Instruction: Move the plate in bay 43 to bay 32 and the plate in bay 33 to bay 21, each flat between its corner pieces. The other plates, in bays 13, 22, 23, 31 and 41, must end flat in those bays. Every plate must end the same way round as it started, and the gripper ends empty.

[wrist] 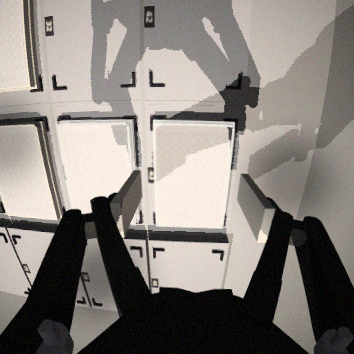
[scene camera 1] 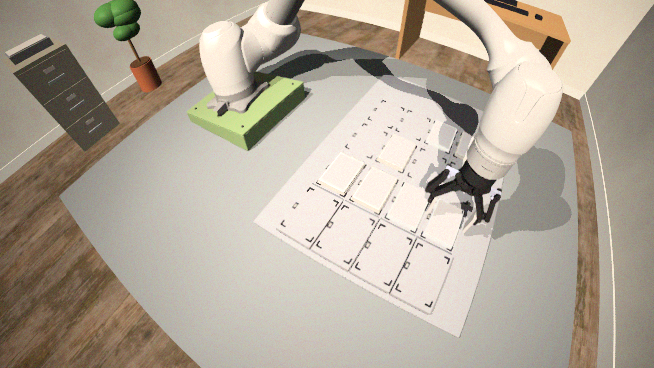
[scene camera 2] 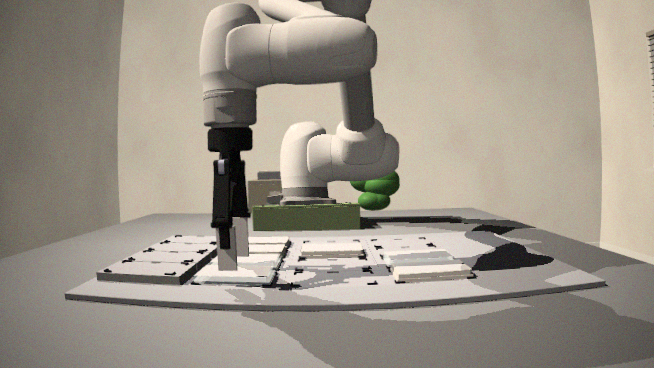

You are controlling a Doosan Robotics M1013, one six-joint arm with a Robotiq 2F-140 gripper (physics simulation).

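Places are measured from the arm's base along level axes (x left, y down, z back), in millimetres.
Pixels of known places: gripper, fingertip midpoint: [wrist: 189,184] [scene camera 1: 446,218] [scene camera 2: 234,262]; arm's base, origin of the base link: [scene camera 1: 238,96] [scene camera 2: 305,204].
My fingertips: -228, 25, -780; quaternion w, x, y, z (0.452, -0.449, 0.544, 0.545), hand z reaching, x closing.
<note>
For each thing: its top centre in the pictures, then the offset to it from my fingertips, as dx, dy, dz. "*": a spot on its surface instead. Level surfaces: height alone.
- bay 43 plate, middle of its top: [wrist: 191,180] [scene camera 2: 234,270] [scene camera 1: 445,221] -1, +13, -2
- bay 33 plate, middle of its top: [wrist: 96,177] [scene camera 2: 245,258] [scene camera 1: 410,204] +19, +13, +104
- bay 23, surface spot: [wrist: 22,170] [scene camera 1: 379,186] * +43, +13, +199
- bay 13, surface spot: [scene camera 1: 342,172] * +53, +13, +311
- bay 22, surface spot: [wrist: 12,45] [scene camera 1: 403,157] * +177, +13, +157
- bay 31, surface spot: [scene camera 1: 442,137] * +323, +13, +42
- bay 41 plate, middle of its top: [scene camera 2: 430,266] [scene camera 1: 470,146] +322, +13, -62
- Bay 32, surface spot: [wrist: 72,55] * +151, +28, +99
- bay 21, surface spot: [scene camera 1: 415,125] * +360, +28, +142
- white board, its level: dy +29
My gripper [scene camera 1: 451,212] [scene camera 2: 234,262] [wrist: 189,184] is open and empty. It hangs low over the bay 43 plate [scene camera 1: 443,225] [wrist: 192,185], a white rectangle lying flat, with one finger beyond each long side in the wrist view. The bay 33 plate [scene camera 1: 409,206] [wrist: 92,160] lies flat beside it, near one finger. Plates also lie in bay 23 [scene camera 1: 375,190] [wrist: 22,170], bay 13 [scene camera 1: 342,172], bay 22 [scene camera 1: 396,151] [wrist: 12,45] and bay 31 [scene camera 1: 442,137]. The arm partly hides the bay 41 plate [scene camera 1: 465,146] [scene camera 2: 430,273]. Bay 32 [wrist: 72,55] and bay 21 [scene camera 1: 415,125] hold no plate.
A raised block of bays without plates [scene camera 1: 425,272] [scene camera 2: 140,272] borders the row of four plates. The white board [scene camera 1: 472,295] [scene camera 2: 450,298] bears all the bays. The arm's green base [scene camera 1: 220,131] [scene camera 2: 306,218] stands behind. The arm's shadow crosses bays 32 and 42.
</note>
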